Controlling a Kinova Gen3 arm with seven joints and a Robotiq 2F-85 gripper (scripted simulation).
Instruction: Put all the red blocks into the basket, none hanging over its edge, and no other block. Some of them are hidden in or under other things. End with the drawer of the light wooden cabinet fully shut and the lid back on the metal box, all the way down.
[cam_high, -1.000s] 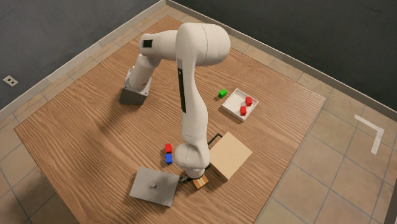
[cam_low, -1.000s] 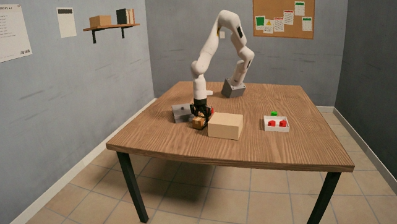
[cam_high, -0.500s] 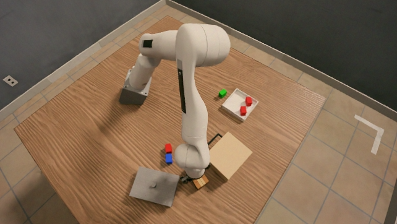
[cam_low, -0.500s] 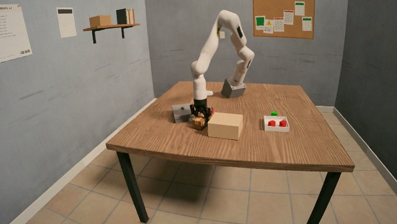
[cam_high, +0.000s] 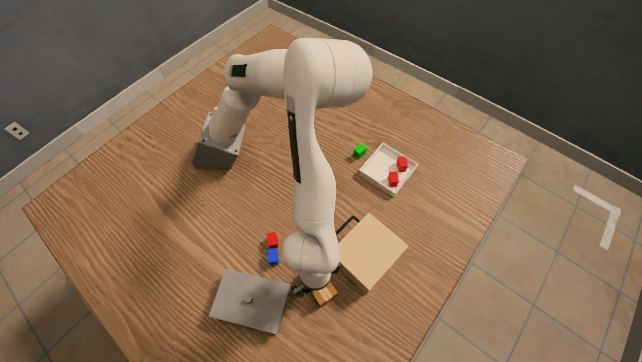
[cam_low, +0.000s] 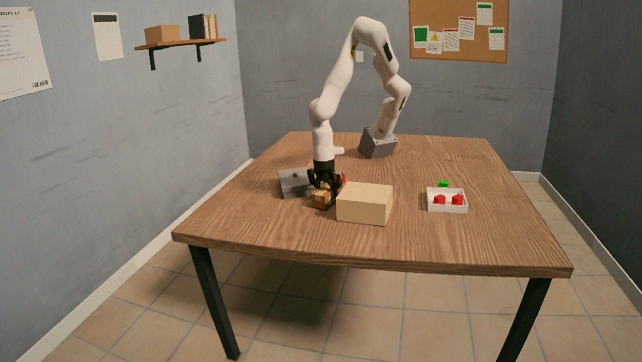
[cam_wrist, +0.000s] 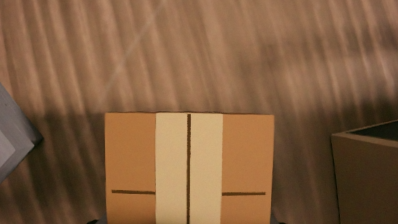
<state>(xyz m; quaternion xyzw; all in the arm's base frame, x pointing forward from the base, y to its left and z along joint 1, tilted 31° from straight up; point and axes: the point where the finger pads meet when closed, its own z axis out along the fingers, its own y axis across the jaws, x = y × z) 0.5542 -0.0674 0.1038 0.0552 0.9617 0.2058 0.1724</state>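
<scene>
My hand is right at the brown cardboard box. Round my hand: grey lid: 180 mm to the right, 70 mm behind, 10 mm above; blue block: 140 mm behind, 60 mm to the right, 20 mm below; light wooden cabinet: 160 mm to the left, 10 mm ahead.
</scene>
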